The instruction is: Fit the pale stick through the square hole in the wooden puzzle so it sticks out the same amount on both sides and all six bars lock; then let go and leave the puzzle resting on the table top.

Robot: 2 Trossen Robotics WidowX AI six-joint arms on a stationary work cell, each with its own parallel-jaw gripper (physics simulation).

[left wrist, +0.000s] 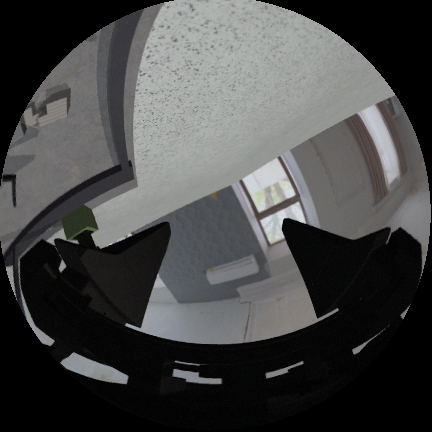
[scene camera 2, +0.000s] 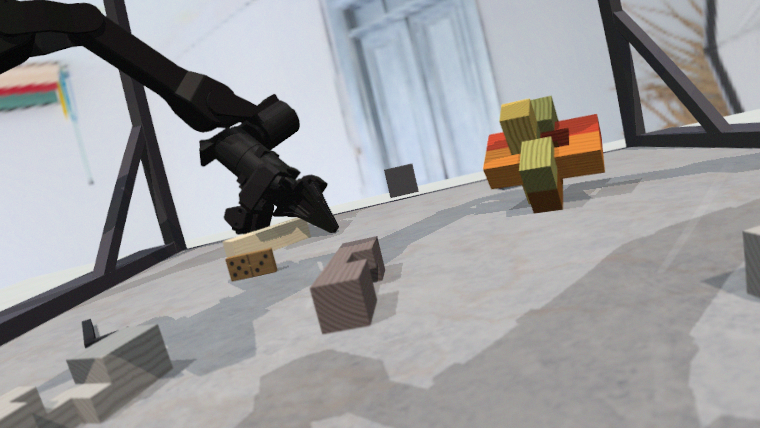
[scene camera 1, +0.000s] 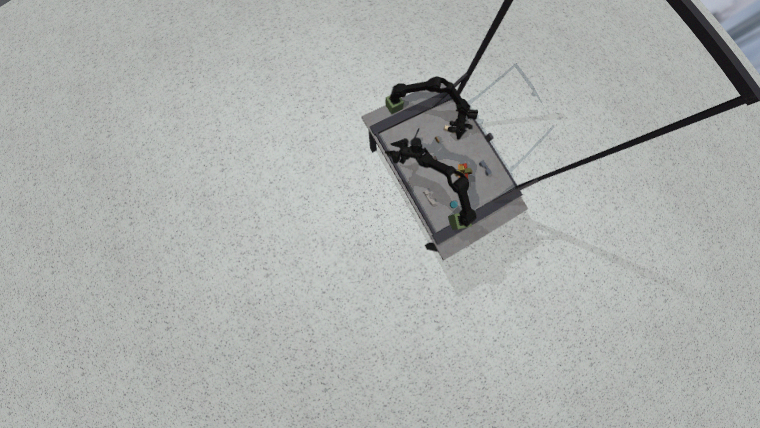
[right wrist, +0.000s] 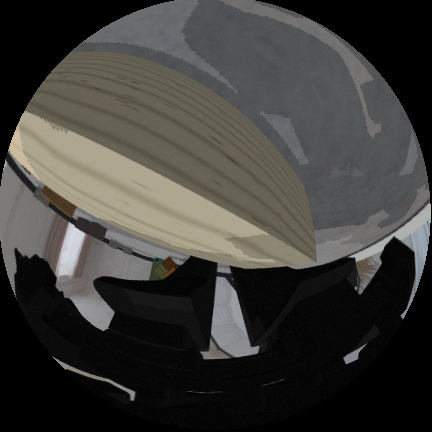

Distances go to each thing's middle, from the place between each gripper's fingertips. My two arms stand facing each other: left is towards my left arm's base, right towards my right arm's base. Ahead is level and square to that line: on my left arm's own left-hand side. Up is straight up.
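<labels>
Dark cube [scene camera 2: 401, 180], from my left hand: 160 mm to the left, 790 mm behind, 190 mm below. Pale stick [scene camera 2: 294, 230]: my left gripper 210 mm above it, 560 mm past it, 20 mm to the left of it.
Dark cube, from my right hand: 30 mm above, 90 mm to the left, 210 mm behind. Pale stick: my right gripper 10 mm below it, 20 mm short of it, 90 mm to the left of it.
</labels>
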